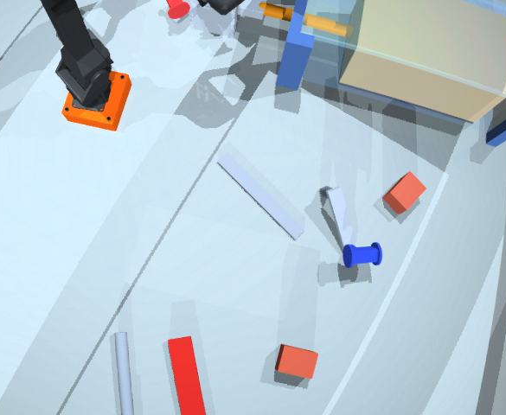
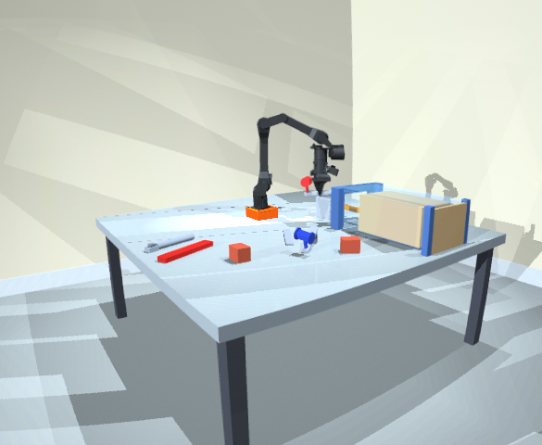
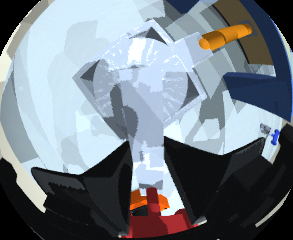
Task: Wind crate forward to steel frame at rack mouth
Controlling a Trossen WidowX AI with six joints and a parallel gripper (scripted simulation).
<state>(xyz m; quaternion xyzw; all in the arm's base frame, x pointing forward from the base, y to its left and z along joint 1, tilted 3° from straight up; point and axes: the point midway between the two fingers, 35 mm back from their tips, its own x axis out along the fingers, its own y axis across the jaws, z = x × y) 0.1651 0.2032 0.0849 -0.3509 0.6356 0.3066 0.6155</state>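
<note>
Right now the grey crank handle is 2 cm above my gripper tip, 1 cm to the right of it and 1 cm behind it. The rest, counted from my gripper tip: red knob 5 cm to the right, 4 cm above, 3 cm behind; round winch 7 cm below, 3 cm to the left, 1 cm ahead; blue steel frame 19 cm ahead, 3 cm to the left, 1 cm above.
</note>
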